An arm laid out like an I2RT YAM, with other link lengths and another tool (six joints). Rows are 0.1 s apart.
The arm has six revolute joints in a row. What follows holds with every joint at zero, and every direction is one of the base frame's. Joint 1 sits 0.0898 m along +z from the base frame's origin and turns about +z. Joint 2 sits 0.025 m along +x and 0.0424 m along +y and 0.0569 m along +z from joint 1 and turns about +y. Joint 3 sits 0.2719 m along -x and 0.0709 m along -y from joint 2 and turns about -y. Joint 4 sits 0.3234 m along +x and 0.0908 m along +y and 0.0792 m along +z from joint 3 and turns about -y. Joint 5 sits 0.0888 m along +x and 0.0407 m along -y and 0.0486 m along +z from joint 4 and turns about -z. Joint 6 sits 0.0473 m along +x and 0.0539 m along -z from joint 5 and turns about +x. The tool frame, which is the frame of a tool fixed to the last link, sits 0.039 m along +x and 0.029 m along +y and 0.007 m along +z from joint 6; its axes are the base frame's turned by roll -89.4, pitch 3.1 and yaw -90 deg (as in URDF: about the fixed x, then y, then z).
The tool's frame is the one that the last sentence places.
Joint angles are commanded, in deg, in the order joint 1, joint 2, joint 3, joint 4, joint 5, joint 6. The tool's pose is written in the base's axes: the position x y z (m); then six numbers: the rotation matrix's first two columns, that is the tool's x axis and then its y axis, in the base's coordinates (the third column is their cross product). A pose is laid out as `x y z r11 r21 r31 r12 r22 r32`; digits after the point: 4 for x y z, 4 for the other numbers.
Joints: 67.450 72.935 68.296 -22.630 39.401 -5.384
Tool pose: 0.1738 0.3916 0.3787 0.5039 -0.7999 0.3260 -0.1468 -0.4513 -0.8802
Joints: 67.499 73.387 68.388 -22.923 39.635 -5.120
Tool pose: 0.1744 0.3929 0.3756 0.5018 -0.7997 0.3297 -0.1527 -0.4570 -0.8762
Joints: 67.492 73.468 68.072 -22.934 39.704 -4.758
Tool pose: 0.1746 0.3930 0.3726 0.5005 -0.8010 0.3285 -0.1583 -0.4578 -0.8749
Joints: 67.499 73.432 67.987 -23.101 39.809 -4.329
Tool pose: 0.1746 0.3926 0.3719 0.4983 -0.8039 0.3247 -0.1633 -0.4548 -0.8755
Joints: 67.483 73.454 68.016 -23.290 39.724 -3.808
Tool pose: 0.1746 0.3925 0.3717 0.4981 -0.8067 0.3180 -0.1690 -0.4500 -0.8769
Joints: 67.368 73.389 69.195 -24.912 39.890 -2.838
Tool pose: 0.1749 0.3903 0.3783 0.4917 -0.8145 0.3080 -0.1805 -0.4413 -0.8790
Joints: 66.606 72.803 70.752 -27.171 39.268 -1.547
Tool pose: 0.1775 0.3841 0.3898 0.4858 -0.8262 0.2852 -0.1982 -0.4219 -0.8847
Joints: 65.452 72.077 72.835 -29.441 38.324 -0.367
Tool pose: 0.1817 0.3759 0.4064 0.4775 -0.8407 0.2555 -0.2135 -0.3931 -0.8944
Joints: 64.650 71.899 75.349 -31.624 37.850 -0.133
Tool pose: 0.1846 0.3700 0.4226 0.4709 -0.8479 0.2437 -0.2179 -0.3795 -0.8992
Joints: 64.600 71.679 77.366 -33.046 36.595 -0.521
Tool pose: 0.1817 0.3675 0.4363 0.4888 -0.8405 0.2337 -0.2105 -0.3736 -0.9034
